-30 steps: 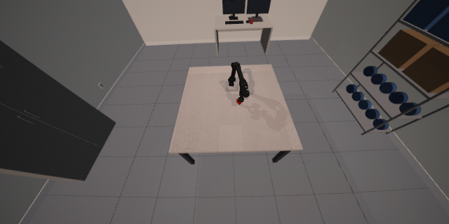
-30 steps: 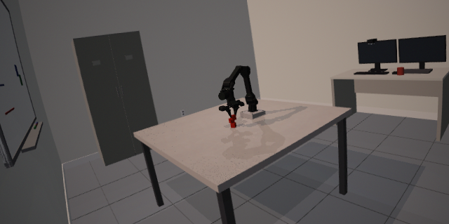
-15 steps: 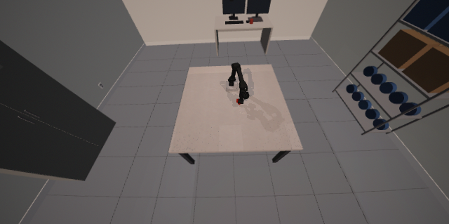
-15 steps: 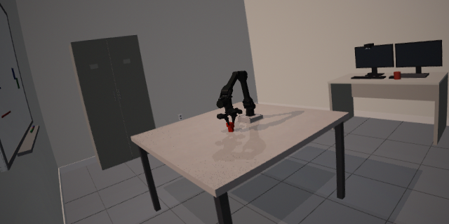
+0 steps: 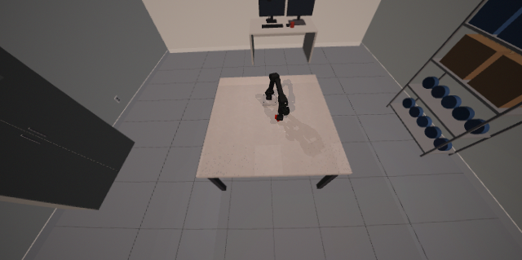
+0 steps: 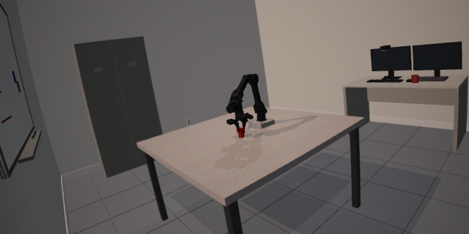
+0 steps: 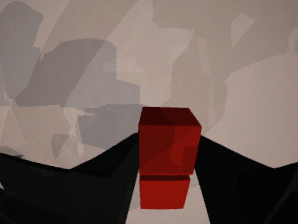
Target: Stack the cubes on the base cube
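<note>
Now: gripper tip right at the red cube.
</note>
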